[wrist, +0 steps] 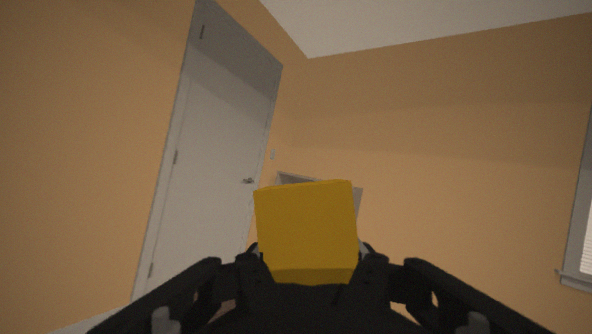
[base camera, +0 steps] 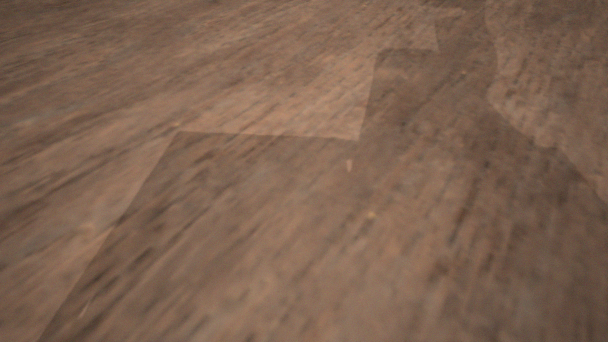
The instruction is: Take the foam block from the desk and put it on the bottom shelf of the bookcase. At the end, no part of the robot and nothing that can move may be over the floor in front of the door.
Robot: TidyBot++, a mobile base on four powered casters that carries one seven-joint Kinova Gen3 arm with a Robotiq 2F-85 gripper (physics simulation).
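Frame: origin at the arm's base, x ahead, y left, z up, level; metres.
Seen in the pictures: gripper, fingertip midpoint: (wrist: 309,248).
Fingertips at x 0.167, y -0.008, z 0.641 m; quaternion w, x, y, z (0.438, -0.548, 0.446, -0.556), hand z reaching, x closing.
Observation:
Offsets run from my fingertips to a thing's top centre. "spot": to the spot under its first point. Level surfaces: height alone.
My gripper (wrist: 309,248) is shut on the yellow foam block @(dx -0.013, dy +0.002, dz +0.057 m) (wrist: 306,225), which sits between the two black fingertips at the lower middle of the wrist view. A white door (wrist: 215,145) with a lever handle stands closed at the left. Beyond the block, the upper part of a pale grey open-fronted piece, apparently the bookcase (wrist: 358,196), shows just right of the door. The block and the gripper hide its lower part, so its bottom shelf does not show. The desk is not visible in either view.
The base camera shows brown wood floor @(dz -1.038 m) (base camera: 280,240) with shadows across it. In the wrist view, orange walls (wrist: 450,150) meet in a corner right of the door. A window @(spot: dx +1.120, dy -1.623, dz +0.106 m) (wrist: 580,220) with a sill is at the right edge, and a white baseboard (wrist: 95,321) is at lower left.

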